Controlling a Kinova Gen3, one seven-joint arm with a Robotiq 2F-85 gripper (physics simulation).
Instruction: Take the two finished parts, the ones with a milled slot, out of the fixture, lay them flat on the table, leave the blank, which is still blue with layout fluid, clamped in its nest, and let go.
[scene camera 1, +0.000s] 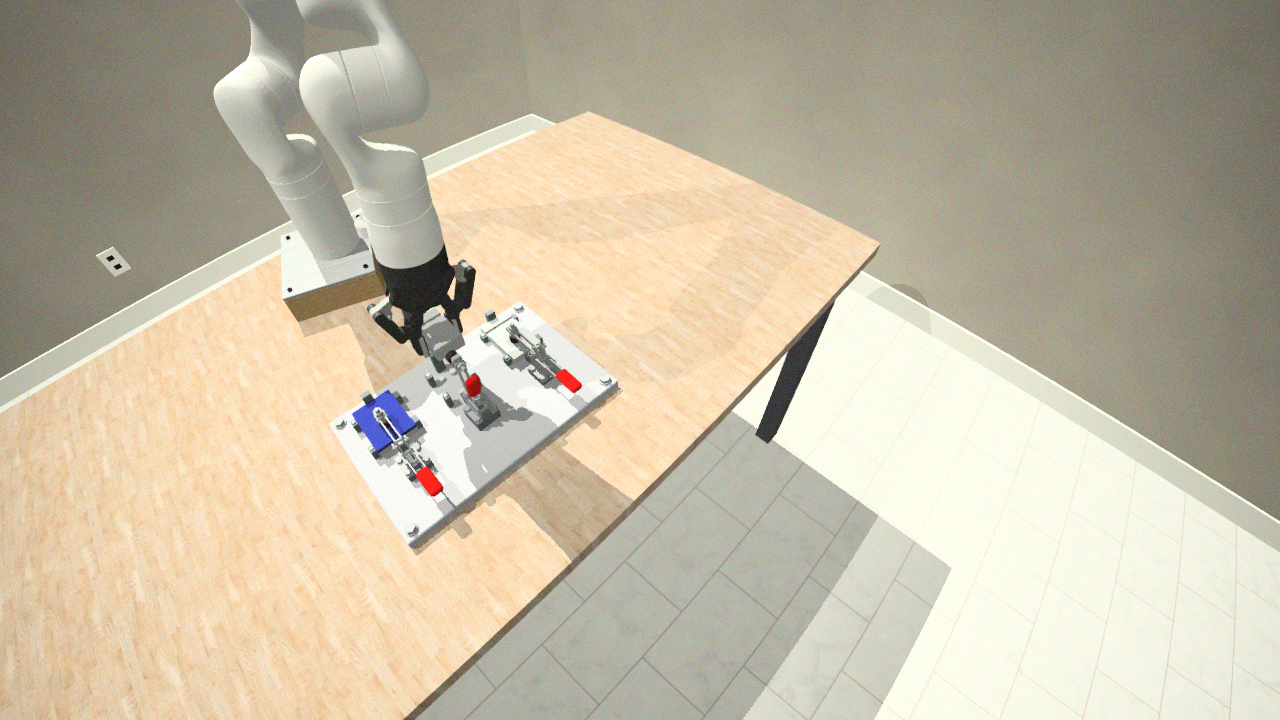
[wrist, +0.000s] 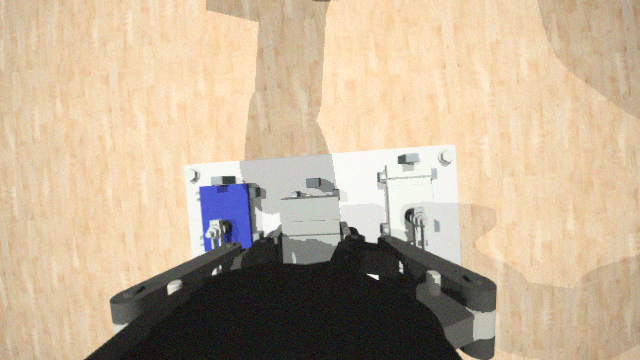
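Pixels of known places: gripper, fingertip midpoint: (scene camera 1: 440, 344) (wrist: 313, 234); arm's base, link origin: (scene camera 1: 335, 241).
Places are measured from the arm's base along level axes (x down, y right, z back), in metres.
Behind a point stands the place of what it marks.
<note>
My gripper (scene camera 1: 440, 338) @[z -0.394, x -0.027, y -0.018 m] (wrist: 313, 234) @[z -0.394, x -0.027, y -0.018 m] is shut on a light grey slotted part (scene camera 1: 442, 331) @[z -0.408, x -0.060, y -0.024 m] (wrist: 310, 212) @[z -0.370, x -0.059, y -0.020 m], raised above the middle nest of the fixture plate (scene camera 1: 528, 431) @[z -0.530, x 0.059, y -0.048 m] (wrist: 357, 175) @[z -0.347, x 0.059, y -0.067 m]. The step of its slot shows across its face in the wrist view. The middle clamp's red handle (scene camera 1: 472, 385) @[z -0.482, x -0.028, y -0.014 m] stands up. A second pale slotted part (scene camera 1: 501, 340) @[z -0.383, x 0.043, y -0.108 m] (wrist: 407, 192) @[z -0.369, x 0.043, y -0.121 m] sits in the right nest, with its clamp arm over it and the red handle (scene camera 1: 568, 380) @[z -0.524, x 0.022, y -0.126 m] lowered. The blue blank (scene camera 1: 367, 426) @[z -0.388, x 0.038, y 0.117 m] (wrist: 225, 205) @[z -0.376, x 0.038, y 0.094 m] sits in the left nest under its clamp; that red handle (scene camera 1: 429, 481) @[z -0.530, x 0.017, y 0.092 m] is lowered.
The wooden table (scene camera 1: 179, 501) @[z -0.279, x 0.073, y 0.393 m] (wrist: 125, 100) @[z -0.223, x 0.074, y 0.260 m] extends around the plate. The robot's base block (scene camera 1: 335, 300) @[z -0.085, x 0.053, y 0.054 m] stands behind the fixture. Locating blocks and corner bolts stick up from the plate. The table's front edge lies beyond the handle side of the plate.
</note>
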